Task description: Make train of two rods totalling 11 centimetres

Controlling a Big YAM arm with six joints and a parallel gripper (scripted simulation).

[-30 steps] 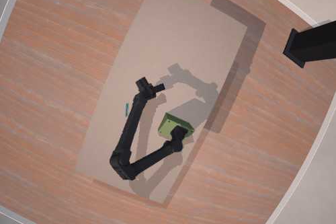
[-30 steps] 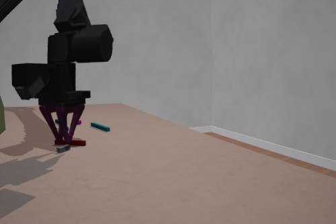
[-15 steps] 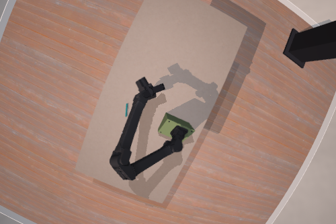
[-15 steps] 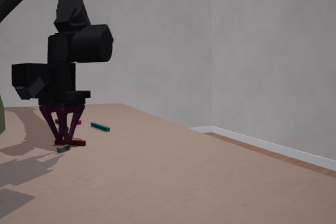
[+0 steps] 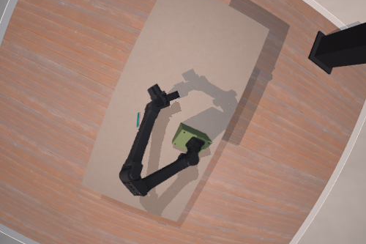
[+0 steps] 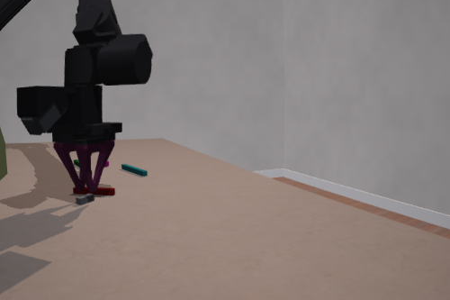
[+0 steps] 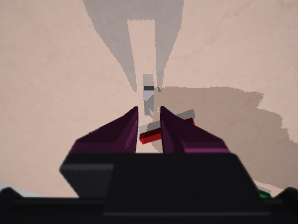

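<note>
Right now the grey rod is 20 mm below my hand. Round my hand: red rod 40 mm to the left, 20 mm below, 10 mm ahead; blue rod 200 mm to the left, 20 mm below; turquoise rod 210 mm to the left, 100 mm ahead, 20 mm below.
</note>
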